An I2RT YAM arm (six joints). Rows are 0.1 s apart.
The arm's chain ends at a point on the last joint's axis. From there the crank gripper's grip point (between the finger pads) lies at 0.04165 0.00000 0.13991 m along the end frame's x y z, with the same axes.
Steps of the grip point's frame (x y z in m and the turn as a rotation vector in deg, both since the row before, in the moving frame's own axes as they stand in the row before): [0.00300 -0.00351 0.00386 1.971 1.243 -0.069]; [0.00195 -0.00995 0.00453 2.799 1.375 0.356]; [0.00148 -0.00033 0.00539 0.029 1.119 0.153]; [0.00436 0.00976 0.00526 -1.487 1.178 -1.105]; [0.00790 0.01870 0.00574 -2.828 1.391 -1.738]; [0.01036 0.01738 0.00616 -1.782 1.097 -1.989]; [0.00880 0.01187 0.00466 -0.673 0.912 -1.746]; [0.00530 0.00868 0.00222 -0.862 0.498 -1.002]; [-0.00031 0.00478 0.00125 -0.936 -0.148 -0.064]
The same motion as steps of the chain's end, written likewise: [-0.00002 0.00134 0.00488 1.971 1.243 -0.069]; [-0.00141 -0.00341 0.00573 2.799 1.375 0.356]; [-0.00124 -0.00037 0.00623 0.029 1.119 0.153]; [0.00147 0.00697 0.00618 -1.487 1.178 -1.105]; [0.00443 0.01314 0.00693 -2.828 1.391 -1.738]; [0.00764 0.01453 0.00703 -1.782 1.097 -1.989]; [0.00657 0.01153 0.00534 -0.673 0.912 -1.746]; [0.00407 0.00732 0.00260 -0.862 0.498 -1.002]; [0.00005 0.00254 0.00116 -0.936 -0.148 -0.064]
